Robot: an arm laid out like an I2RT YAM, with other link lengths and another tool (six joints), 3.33 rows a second.
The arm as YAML. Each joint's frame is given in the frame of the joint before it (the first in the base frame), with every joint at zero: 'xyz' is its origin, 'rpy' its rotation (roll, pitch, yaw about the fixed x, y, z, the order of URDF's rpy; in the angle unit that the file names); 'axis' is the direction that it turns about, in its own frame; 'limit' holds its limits. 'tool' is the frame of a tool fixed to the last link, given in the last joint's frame.
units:
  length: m
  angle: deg
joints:
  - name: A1
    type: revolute
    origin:
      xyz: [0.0, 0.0, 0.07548]
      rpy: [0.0, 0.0, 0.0]
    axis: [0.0, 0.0, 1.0]
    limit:
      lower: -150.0
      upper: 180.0
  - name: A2
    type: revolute
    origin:
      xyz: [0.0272, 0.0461, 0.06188]
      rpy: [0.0, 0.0, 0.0]
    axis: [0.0, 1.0, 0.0]
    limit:
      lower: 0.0
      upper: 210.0
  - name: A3
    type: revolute
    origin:
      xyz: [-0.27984, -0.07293, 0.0]
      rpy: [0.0, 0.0, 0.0]
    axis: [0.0, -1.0, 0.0]
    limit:
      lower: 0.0
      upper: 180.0
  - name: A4
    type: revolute
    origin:
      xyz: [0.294, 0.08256, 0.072]
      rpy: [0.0, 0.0, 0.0]
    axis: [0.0, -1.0, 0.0]
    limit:
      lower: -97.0
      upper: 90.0
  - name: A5
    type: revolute
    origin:
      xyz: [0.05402, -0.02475, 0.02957]
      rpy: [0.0, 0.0, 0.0]
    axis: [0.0, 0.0, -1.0]
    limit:
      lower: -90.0
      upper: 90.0
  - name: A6
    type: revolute
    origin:
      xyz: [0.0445, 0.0, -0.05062]
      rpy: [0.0, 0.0, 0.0]
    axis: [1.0, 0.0, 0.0]
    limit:
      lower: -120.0
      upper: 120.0
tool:
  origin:
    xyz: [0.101, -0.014, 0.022]
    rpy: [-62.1, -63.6, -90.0]
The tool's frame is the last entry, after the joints.
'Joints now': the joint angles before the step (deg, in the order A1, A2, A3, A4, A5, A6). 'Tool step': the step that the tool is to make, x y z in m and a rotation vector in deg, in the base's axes. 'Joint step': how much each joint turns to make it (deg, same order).
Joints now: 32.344 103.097 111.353 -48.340 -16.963 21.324
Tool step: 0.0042 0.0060 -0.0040 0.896 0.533 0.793
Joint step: -0.047 1.193 0.548 0.756 -1.314 0.270
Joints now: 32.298 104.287 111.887 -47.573 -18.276 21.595
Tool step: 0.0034 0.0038 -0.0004 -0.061 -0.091 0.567
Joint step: 0.048 1.195 1.418 -0.316 -0.333 -0.433
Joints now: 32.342 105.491 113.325 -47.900 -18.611 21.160
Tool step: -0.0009 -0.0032 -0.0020 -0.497 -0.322 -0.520
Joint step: -0.040 -0.799 -1.357 0.517 0.749 -0.152
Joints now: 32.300 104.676 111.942 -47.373 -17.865 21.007
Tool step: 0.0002 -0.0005 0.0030 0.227 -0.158 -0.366
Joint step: 0.013 -0.013 0.439 -0.093 0.222 0.342
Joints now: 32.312 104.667 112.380 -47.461 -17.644 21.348
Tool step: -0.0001 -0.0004 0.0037 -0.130 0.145 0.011
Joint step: -0.037 0.438 1.412 -1.184 -0.016 -0.058
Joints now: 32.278 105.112 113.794 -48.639 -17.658 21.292
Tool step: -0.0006 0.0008 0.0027 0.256 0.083 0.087
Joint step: 0.062 0.188 0.727 -0.414 -0.186 0.193
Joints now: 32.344 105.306 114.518 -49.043 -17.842 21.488
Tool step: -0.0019 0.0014 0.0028 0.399 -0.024 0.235
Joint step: 0.175 -0.094 0.296 -0.087 -0.253 0.222
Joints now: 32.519 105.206 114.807 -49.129 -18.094 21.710
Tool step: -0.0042 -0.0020 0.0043 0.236 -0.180 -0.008
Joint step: 0.064 -0.891 -0.396 -0.176 -0.009 0.131
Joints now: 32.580 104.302 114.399 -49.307 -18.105 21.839
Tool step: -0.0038 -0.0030 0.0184 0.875 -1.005 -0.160
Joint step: -0.059 -0.222 2.820 -1.653 -0.044 0.228
